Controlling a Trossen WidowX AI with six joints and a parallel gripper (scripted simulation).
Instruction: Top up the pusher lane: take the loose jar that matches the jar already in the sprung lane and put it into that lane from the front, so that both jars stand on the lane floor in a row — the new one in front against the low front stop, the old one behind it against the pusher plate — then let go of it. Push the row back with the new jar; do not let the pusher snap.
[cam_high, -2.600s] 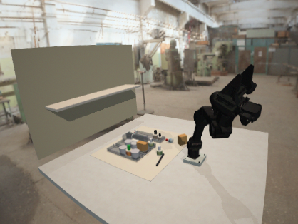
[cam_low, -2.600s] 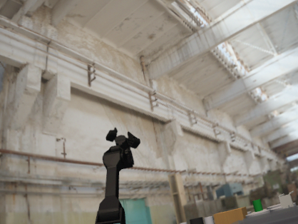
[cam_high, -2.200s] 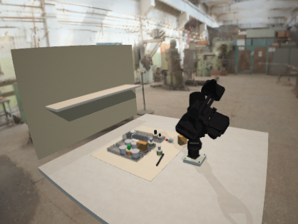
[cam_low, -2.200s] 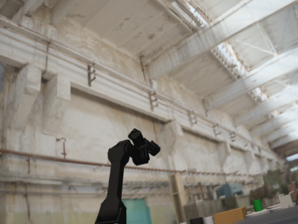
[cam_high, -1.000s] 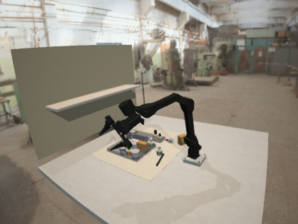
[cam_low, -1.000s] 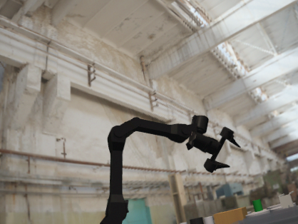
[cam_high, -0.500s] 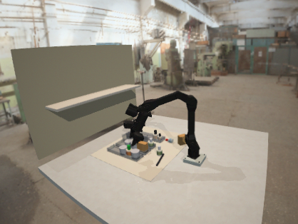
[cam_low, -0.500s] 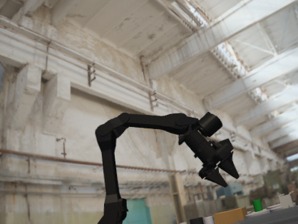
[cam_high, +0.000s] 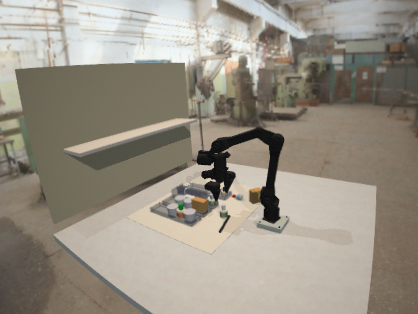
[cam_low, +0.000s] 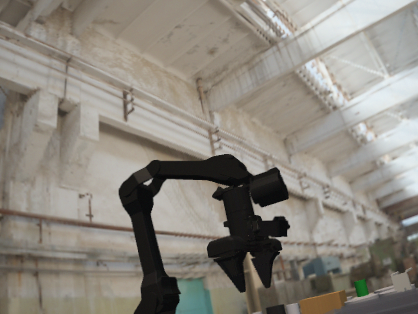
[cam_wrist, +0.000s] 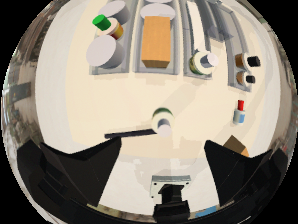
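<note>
Right now the black stick is 6 cm behind my gripper tip, 4 cm to the left of it and 10 cm below it. Round my gripper tip: brown box 3 cm behind, 23 cm to the right, 8 cm below; shelf 61 cm ahead, 7 cm to the left, 26 cm above.
</note>
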